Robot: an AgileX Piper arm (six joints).
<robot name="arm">
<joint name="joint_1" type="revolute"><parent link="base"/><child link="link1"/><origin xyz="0 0 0.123"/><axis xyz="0 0 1"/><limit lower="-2.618" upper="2.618"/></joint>
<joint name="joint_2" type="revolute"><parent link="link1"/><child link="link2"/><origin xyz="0 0 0"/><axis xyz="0 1 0"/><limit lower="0" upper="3.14"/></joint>
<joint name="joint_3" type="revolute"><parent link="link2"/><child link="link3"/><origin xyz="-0.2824 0 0.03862"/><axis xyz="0 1 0"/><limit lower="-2.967" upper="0"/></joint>
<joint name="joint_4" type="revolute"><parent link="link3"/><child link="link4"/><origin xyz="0.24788 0 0.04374"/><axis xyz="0.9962 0 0.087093"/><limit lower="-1.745" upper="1.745"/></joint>
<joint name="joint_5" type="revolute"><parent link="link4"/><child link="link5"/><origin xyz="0 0 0"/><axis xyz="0 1 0"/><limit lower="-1.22" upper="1.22"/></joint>
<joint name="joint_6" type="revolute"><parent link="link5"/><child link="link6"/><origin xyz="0.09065 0 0.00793"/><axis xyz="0.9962 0 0.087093"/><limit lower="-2.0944" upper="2.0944"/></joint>
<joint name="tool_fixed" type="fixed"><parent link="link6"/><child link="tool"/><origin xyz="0 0 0" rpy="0 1.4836 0"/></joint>
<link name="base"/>
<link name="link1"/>
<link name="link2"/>
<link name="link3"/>
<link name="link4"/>
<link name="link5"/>
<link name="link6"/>
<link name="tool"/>
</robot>
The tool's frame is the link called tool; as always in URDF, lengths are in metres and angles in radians.
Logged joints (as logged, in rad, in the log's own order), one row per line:
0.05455, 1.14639, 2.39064, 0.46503, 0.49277, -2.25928
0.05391, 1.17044, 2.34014, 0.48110, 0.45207, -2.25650
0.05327, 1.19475, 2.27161, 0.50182, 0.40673, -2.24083
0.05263, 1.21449, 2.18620, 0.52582, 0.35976, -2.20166
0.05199, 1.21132, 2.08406, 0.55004, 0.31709, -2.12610
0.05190, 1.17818, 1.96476, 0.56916, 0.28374, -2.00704
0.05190, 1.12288, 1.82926, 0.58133, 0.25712, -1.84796
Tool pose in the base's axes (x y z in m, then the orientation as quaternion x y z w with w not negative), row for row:
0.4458, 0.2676, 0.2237, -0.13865, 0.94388, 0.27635, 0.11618
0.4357, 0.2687, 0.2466, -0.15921, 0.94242, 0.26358, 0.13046
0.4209, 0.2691, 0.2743, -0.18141, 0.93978, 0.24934, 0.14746
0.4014, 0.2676, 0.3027, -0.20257, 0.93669, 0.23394, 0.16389
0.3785, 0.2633, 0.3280, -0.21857, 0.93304, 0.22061, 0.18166
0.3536, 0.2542, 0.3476, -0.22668, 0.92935, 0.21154, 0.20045
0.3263, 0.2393, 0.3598, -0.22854, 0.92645, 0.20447, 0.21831
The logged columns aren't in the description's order. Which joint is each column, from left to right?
Columns, left to right: joint_6, joint_5, joint_2, joint_1, joint_4, joint_3.
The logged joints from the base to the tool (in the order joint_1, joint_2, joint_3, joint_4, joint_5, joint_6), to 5 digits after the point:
0.46503, 2.39064, -2.25928, 0.49277, 1.14639, 0.05455
0.48110, 2.34014, -2.25650, 0.45207, 1.17044, 0.05391
0.50182, 2.27161, -2.24083, 0.40673, 1.19475, 0.05327
0.52582, 2.18620, -2.20166, 0.35976, 1.21449, 0.05263
0.55004, 2.08406, -2.12610, 0.31709, 1.21132, 0.05199
0.56916, 1.96476, -2.00704, 0.28374, 1.17818, 0.05190
0.58133, 1.82926, -1.84796, 0.25712, 1.12288, 0.05190

